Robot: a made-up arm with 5 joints.
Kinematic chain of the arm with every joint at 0, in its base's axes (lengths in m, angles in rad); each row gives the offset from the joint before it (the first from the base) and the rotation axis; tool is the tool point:
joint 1: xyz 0 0 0.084 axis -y
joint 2: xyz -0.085 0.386 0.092 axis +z
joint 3: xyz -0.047 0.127 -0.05 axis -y
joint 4: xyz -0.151 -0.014 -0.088 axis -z
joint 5: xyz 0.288 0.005 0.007 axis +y
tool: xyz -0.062 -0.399 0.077
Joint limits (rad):
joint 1: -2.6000..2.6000
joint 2: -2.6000..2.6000
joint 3: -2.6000..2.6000
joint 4: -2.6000..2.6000
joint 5: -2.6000..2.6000
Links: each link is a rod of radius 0.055 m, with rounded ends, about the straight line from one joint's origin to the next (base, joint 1, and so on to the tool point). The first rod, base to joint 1, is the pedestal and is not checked.
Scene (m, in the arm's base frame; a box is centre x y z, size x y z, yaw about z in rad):
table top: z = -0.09
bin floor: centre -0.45 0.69 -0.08 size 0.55 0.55 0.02 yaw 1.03
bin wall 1: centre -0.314 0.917 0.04 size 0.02 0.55 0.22 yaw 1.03
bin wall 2: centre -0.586 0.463 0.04 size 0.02 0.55 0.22 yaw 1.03
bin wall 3: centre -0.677 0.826 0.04 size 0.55 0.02 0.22 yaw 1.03
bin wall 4: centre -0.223 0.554 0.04 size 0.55 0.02 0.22 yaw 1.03
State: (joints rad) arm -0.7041 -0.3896 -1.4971 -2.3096 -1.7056
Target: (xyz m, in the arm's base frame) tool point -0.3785 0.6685 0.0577
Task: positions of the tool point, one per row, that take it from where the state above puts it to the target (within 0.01 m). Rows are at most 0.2 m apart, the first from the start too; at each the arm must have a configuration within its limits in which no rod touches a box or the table.
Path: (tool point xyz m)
1: -0.1014 0.9490 0.2820
2: -0.1527 0.8993 0.4094
3: -0.1745 0.8201 0.5271
4: -0.1675 0.7196 0.6262
5: -0.1352 0.6060 0.7003
6: -0.2831 0.6598 0.5786
7: -0.3750 0.6963 0.4098
8: -0.4033 0.7015 0.2252
9: -0.3785 0.6685 0.0577

